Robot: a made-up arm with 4 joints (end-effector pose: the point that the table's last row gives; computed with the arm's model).
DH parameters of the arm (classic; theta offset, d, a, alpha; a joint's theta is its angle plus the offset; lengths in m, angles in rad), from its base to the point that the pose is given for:
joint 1: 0 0.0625 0.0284 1.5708
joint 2: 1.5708 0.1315 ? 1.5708
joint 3: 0 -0.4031 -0.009 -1.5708
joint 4: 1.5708 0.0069 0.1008 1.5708
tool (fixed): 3.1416 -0.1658 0 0
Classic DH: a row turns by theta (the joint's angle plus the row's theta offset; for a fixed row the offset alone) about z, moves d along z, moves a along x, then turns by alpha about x.
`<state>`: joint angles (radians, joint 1 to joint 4).
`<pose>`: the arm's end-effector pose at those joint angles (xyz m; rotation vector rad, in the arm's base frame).
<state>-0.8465 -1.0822 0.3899 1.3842</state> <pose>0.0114 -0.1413 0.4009 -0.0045 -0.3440 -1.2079</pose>
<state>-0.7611 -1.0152 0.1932 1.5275</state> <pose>0.0014 -0.1613 0.3992 -0.1412 -0.5137 -0.9303</pose>
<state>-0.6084 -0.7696 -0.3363 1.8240</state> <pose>-0.0213 -0.1795 0.4333 -0.4024 -0.9644 -0.2129</pose>
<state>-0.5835 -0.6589 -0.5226 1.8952</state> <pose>-0.0420 -0.1679 0.4492 -0.4945 -1.0939 0.0221</pose>
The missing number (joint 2, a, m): 0.3649
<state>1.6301 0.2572 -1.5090 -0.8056</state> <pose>0.2205 -0.6264 0.2683 -1.2062 -0.6474 0.5990</pose>
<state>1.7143 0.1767 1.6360 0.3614</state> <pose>-0.0005 -0.4737 0.3506 1.4942 1.0489 1.1070</pose>
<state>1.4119 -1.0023 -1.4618 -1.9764</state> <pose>-0.0034 0.0793 0.7059 -2.5347 0.4959 -0.5406</pose>
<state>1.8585 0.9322 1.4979 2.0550</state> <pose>0.2150 -0.3354 0.1068 2.4392 0.0650 -0.4503</pose>
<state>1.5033 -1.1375 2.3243 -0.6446</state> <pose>0.0784 0.1554 0.7662 1.1455 2.1743 0.0183</pose>
